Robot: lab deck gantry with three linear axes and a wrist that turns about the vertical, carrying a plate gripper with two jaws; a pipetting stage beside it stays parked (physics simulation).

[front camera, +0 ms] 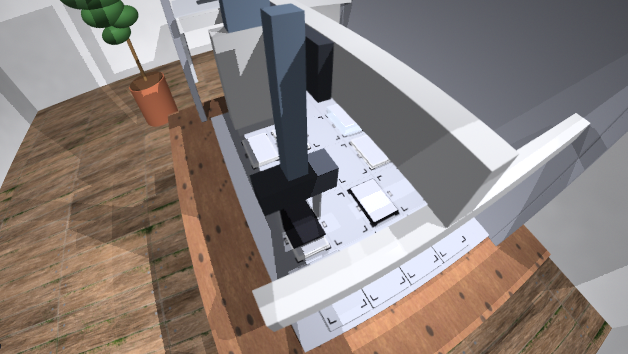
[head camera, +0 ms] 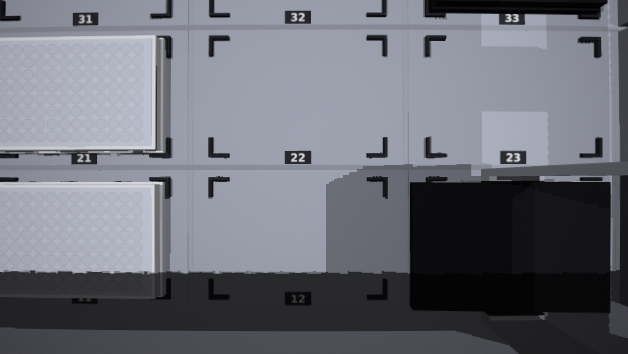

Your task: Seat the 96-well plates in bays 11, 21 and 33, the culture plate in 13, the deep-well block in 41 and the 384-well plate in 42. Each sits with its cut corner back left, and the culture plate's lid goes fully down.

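Frame: origin at the robot's base, x back, y right, z up, level; millimetres.
Seen in the pictures: gripper, fingertip midpoint: [front camera: 299, 222] [head camera: 507, 245]; robot's base at its link origin: [front camera: 242, 143] [head camera: 4, 292].
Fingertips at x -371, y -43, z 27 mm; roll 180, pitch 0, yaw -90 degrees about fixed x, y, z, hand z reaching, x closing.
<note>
Offsets run from my fingertips to a thing's top centre. "spot": to the spot under its first point.
My gripper [front camera: 298, 222] [head camera: 515, 247] is over bay 13, its jaws shut against the front and back sides of the culture plate's black lid @[dx +2, dy +0, dz +10 mm] [front camera: 302, 230] [head camera: 465, 240]. White plate body @[dx -21, dy +0, dz -13 mm] [front camera: 314, 249] shows below the lid in the front view; any gap between them is unclear. White 96-well plates lie in bay 11 @[spot: dx +303, dy -7, dz -13 mm] [head camera: 75, 230] and bay 21 @[spot: dx +303, dy -107, dz -13 mm] [head camera: 75, 92]. A white-topped plate with a black base @[dx -21, dy -214, dz -13 mm] [front camera: 375, 200] is in bay 33. Farther along the back row are a white plate @[dx +143, dy -321, dz -13 mm] [front camera: 371, 151] and a pale bluish block @[dx +307, dy -321, dz +15 mm] [front camera: 344, 120]. Cut corners cannot be made out.
The blue-grey vertical column [front camera: 285, 90] stands above the gripper. A large grey gantry panel [front camera: 395, 115] and a white front beam [front camera: 350, 270] cross over the deck. The dark parked stage [front camera: 320, 70] hangs at the far end. Bay 12 @[spot: dx +142, dy +47, dz -27 mm] [head camera: 298, 299] lies left of the gripper, partly in shadow.
</note>
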